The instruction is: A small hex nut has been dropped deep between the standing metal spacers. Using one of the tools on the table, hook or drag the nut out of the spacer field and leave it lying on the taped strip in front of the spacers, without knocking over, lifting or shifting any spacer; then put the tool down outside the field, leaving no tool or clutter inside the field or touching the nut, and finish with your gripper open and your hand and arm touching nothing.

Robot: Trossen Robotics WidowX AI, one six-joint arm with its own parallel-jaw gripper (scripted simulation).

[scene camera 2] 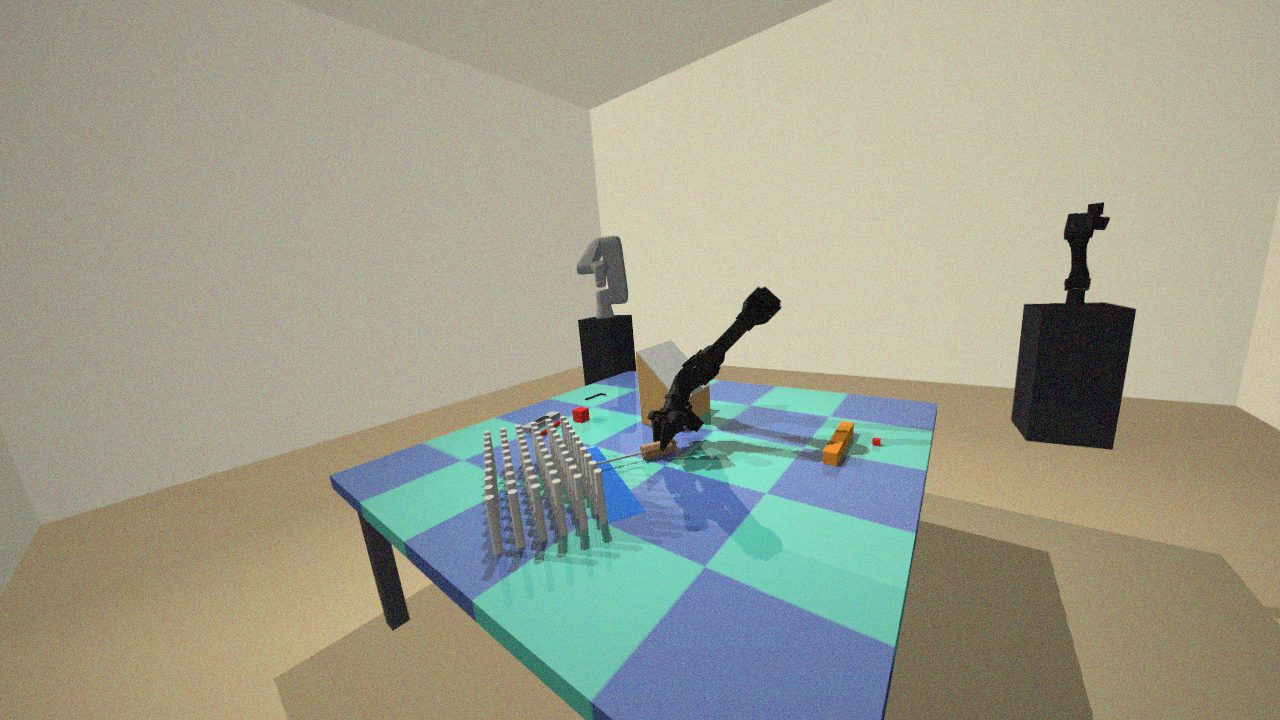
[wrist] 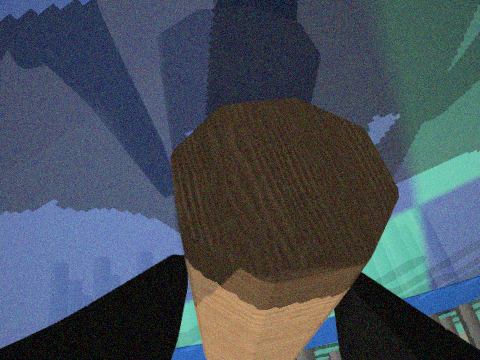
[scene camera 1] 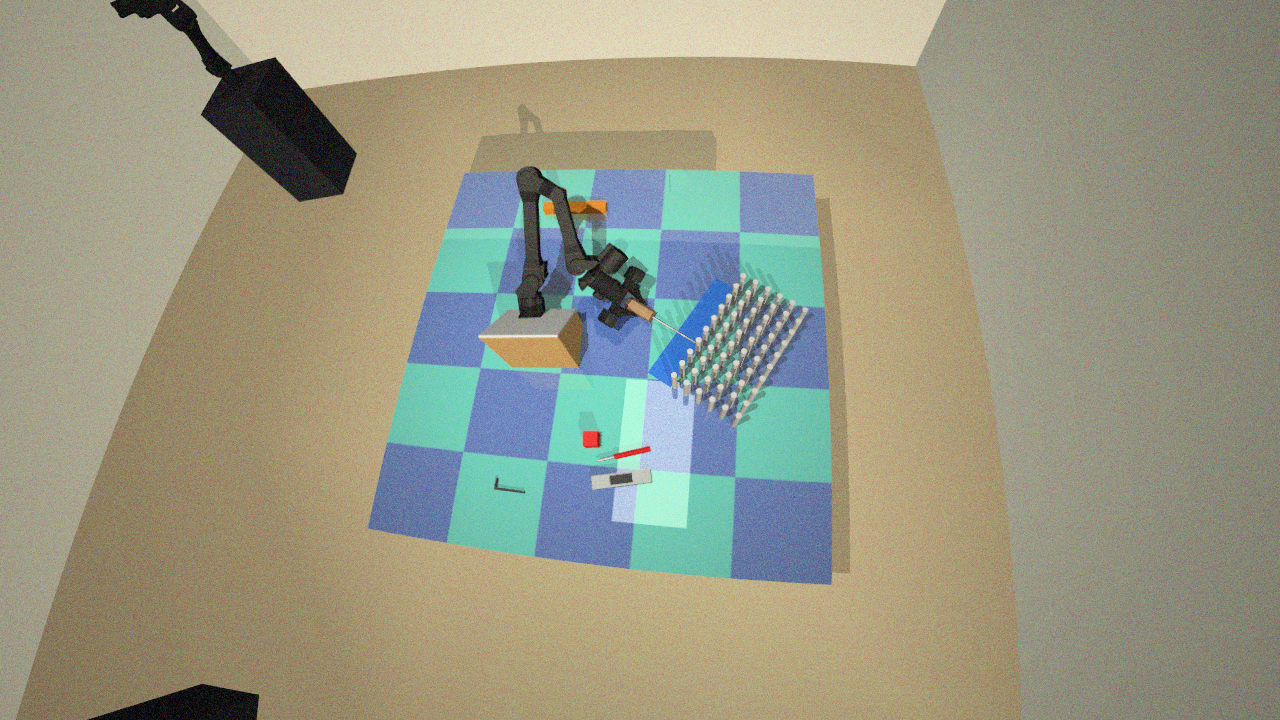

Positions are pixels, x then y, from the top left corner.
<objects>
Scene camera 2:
my gripper: 658,449
orange block: 834,449
blue taped strip: 620,503
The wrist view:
my gripper: 262,277
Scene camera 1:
my gripper: 640,309
grey flat tool: 640,476
blue taped strip: 701,315
</objects>
